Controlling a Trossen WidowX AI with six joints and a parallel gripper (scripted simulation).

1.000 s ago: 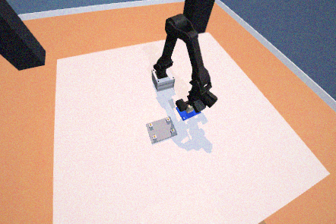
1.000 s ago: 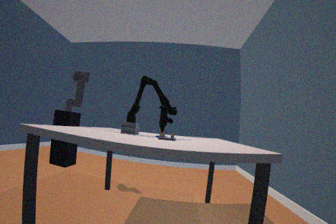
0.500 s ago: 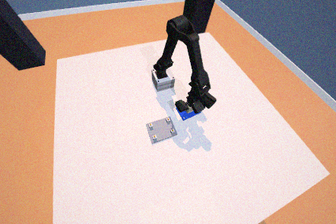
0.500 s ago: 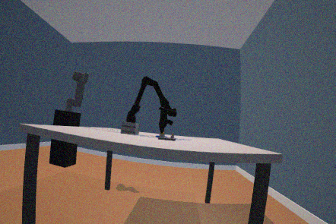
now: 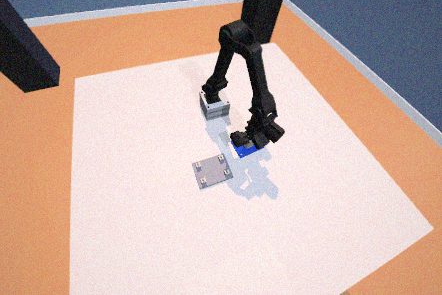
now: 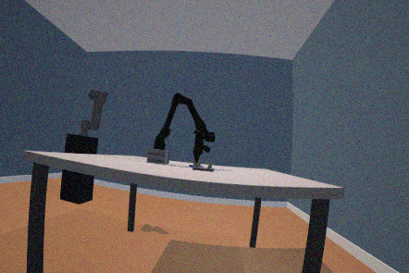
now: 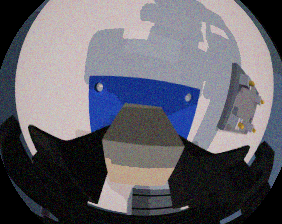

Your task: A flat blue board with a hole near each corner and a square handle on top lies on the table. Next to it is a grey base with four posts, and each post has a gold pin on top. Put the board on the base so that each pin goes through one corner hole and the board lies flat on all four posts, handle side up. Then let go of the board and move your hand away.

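My gripper tip is 60 mm short of the grey base, 200 mm to the left of it and 20 mm above it. Round my gripper tip: blue board (right at my gripper tip).
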